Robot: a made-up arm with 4 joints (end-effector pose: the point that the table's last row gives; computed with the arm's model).
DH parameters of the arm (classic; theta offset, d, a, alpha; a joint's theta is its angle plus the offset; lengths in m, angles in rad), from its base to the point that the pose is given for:
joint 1: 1.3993 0 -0.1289 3.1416
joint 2: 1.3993 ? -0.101 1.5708
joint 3: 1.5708 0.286 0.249 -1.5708
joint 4: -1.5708 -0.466 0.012 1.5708
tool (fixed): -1.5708 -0.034 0 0
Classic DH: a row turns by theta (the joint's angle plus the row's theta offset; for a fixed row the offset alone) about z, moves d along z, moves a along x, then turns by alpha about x.
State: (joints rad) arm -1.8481 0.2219 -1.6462 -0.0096
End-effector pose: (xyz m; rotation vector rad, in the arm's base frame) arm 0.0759 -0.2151 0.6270 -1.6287 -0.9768 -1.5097
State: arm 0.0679 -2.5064 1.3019 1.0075
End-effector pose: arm 0.0512 -0.4820 -0.3819 1.8389 0.6562 -2.2377
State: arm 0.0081 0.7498 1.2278 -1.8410
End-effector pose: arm 0.0747 0.2131 -0.3747 1.9498 0.2376 -1.6144
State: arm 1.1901 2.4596 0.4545 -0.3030
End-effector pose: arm 0.4616 -0.1632 -0.3132 0.5463 0.2010 -1.3053
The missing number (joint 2, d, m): -0.141
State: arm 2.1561 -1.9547 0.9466 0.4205
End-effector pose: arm 0.3853 -0.0590 -0.4037 0.7480 0.9038 -1.7635
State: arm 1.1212 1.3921 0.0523 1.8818
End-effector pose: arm 0.5102 0.0718 -0.1330 -1.8612 0.2899 -0.1366
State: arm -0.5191 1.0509 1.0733 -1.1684
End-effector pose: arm 0.2398 0.0003 -0.3884 1.6837 -0.0882 -1.8673
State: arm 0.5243 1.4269 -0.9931 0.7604
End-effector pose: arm 0.4989 -0.2587 0.3774 -1.1020 -0.5793 -1.1668
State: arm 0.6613 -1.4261 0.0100 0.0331
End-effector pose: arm -0.3764 0.0545 -0.1470 -0.0305 -0.0285 2.0873
